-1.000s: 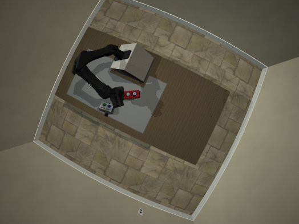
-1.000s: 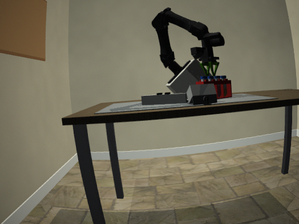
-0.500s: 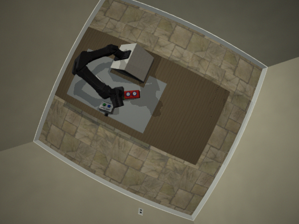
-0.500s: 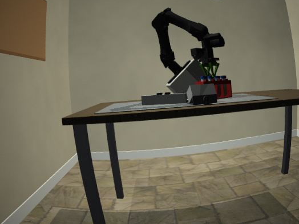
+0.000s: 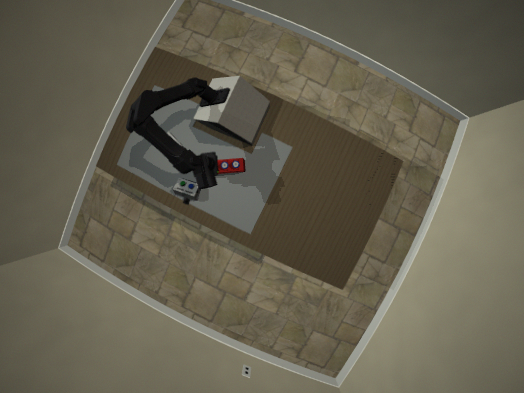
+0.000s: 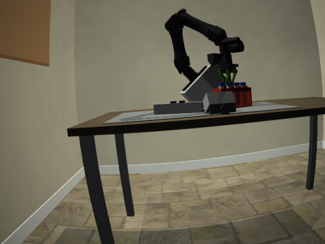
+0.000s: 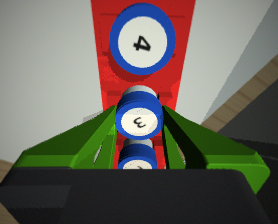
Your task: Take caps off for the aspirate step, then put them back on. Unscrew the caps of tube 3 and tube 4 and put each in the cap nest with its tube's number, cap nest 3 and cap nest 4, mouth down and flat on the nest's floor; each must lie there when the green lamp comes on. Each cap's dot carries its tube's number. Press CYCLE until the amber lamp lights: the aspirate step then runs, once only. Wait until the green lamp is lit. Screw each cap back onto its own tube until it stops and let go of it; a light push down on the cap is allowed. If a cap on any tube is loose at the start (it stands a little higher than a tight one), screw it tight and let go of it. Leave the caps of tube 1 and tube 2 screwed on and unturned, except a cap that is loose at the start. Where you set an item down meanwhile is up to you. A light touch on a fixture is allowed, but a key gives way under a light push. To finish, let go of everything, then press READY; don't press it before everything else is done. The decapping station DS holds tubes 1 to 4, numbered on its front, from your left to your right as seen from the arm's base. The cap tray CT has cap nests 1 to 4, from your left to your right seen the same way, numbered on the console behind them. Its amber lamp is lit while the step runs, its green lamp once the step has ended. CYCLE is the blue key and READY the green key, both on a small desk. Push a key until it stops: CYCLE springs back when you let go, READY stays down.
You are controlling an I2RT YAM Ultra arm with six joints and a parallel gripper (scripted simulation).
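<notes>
Right now my hand is right at the cap 3. The rest, counted from my hand: cap 1: 40 mm behind, 100 mm to the left; then cap 4: 20 mm ahead, 50 mm to the right; then cap 2: 20 mm behind, 50 mm to the left.
</notes>
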